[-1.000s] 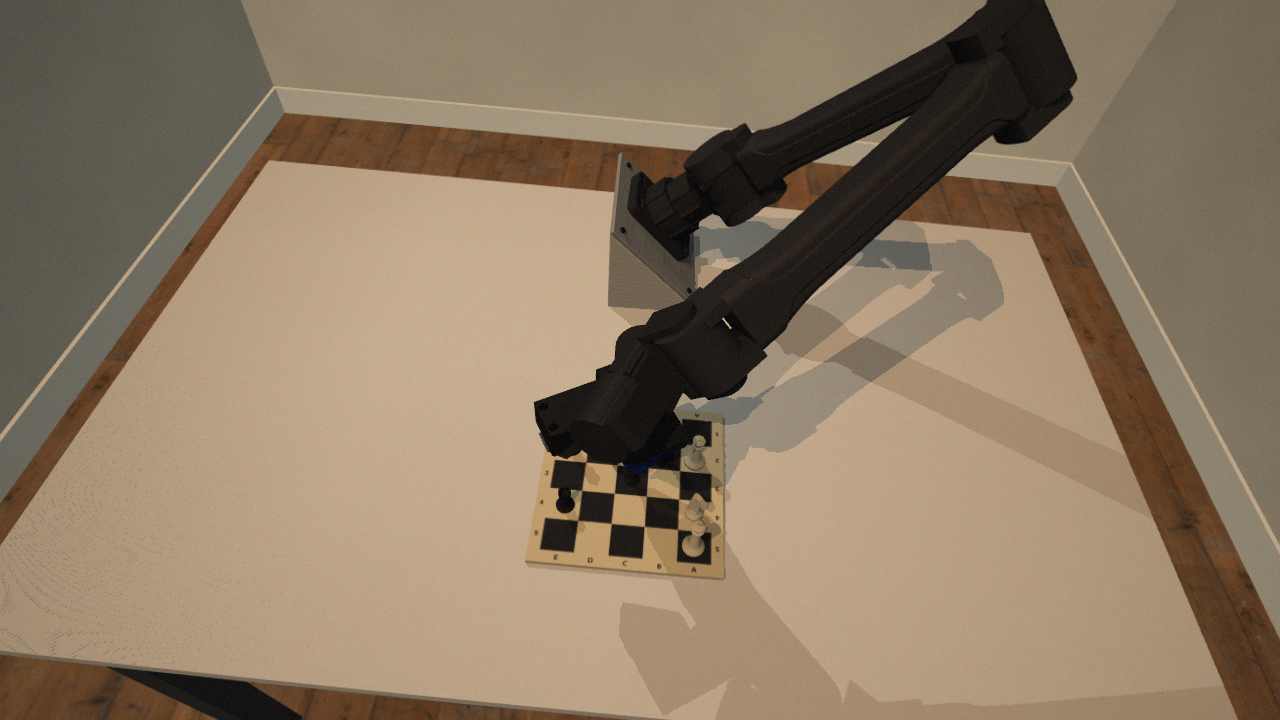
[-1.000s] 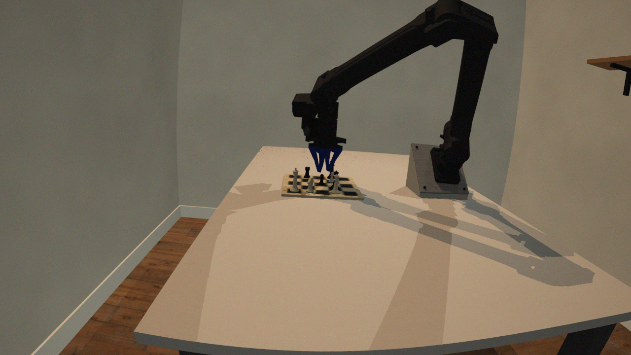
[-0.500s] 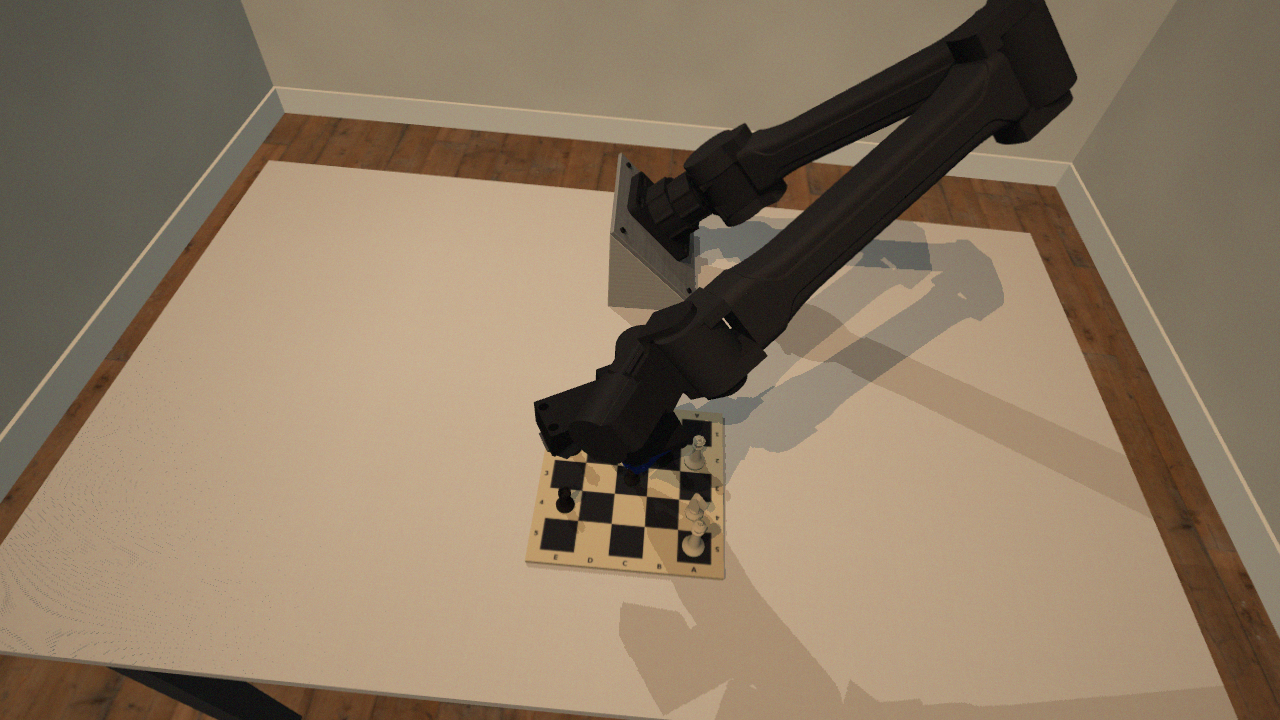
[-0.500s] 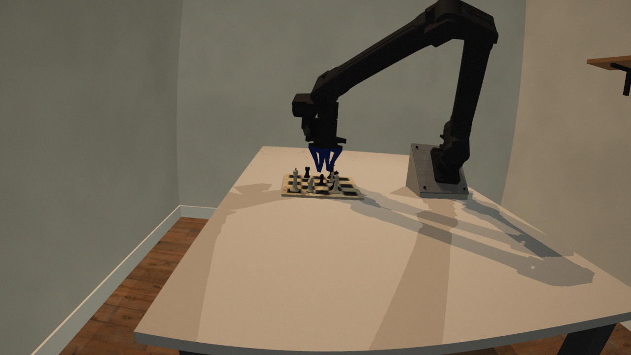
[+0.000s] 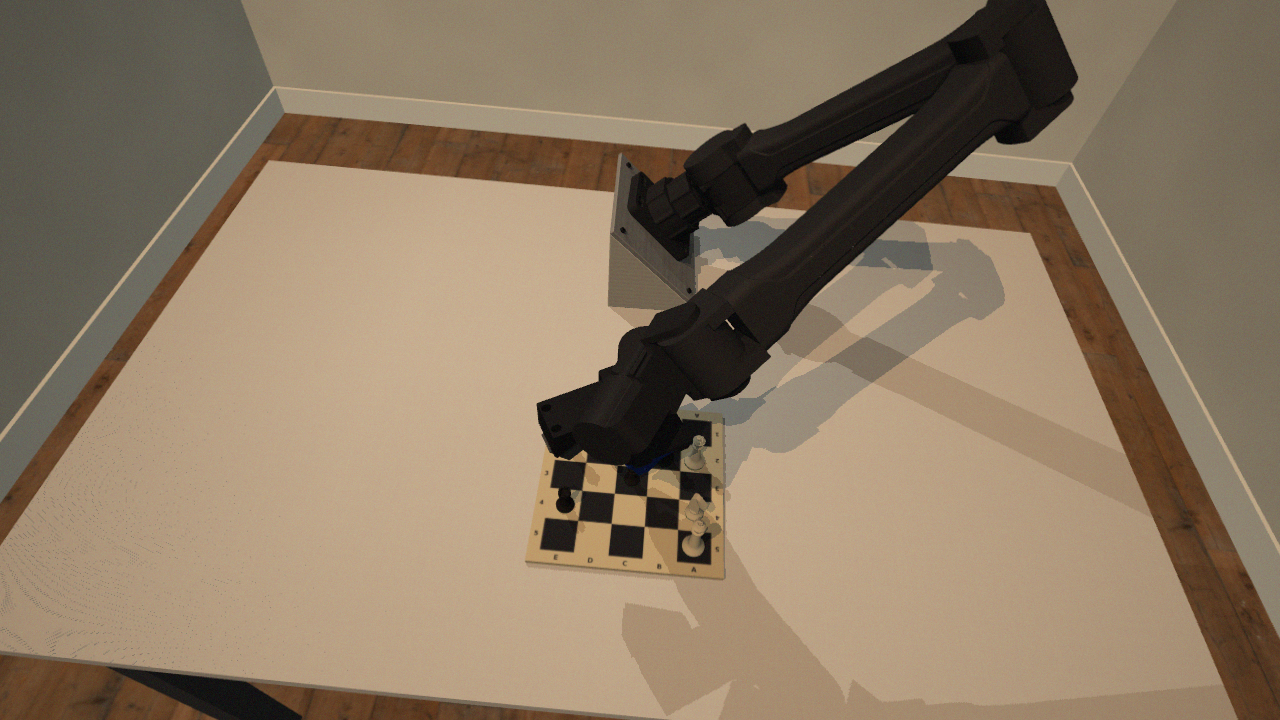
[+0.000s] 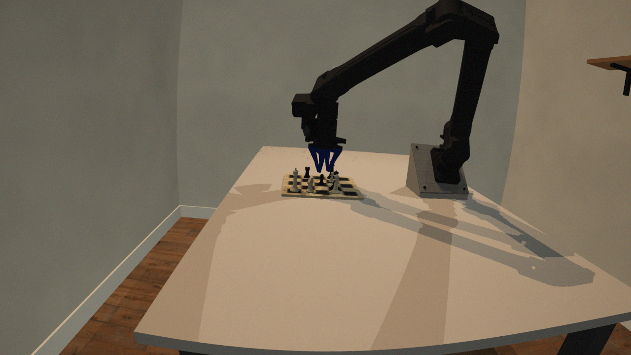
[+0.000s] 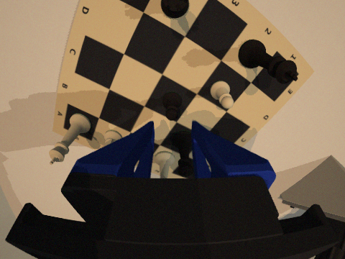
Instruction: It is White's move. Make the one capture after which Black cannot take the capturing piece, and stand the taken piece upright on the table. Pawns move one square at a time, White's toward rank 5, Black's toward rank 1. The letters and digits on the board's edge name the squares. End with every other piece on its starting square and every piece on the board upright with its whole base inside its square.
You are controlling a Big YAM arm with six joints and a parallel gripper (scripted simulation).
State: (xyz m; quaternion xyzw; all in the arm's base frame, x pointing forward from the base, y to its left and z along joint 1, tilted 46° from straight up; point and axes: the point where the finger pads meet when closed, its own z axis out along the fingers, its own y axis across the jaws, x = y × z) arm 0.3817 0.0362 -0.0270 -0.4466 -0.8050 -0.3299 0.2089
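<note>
Now: the black pawn 3 cm below my hand. From my hand the other things lie so: white pawn: 4 cm to the right, 3 cm below, 3 cm behind; then chessboard: 5 cm below, 1 cm ahead; then black king: 8 cm to the right, 3 cm behind, 2 cm below.
</note>
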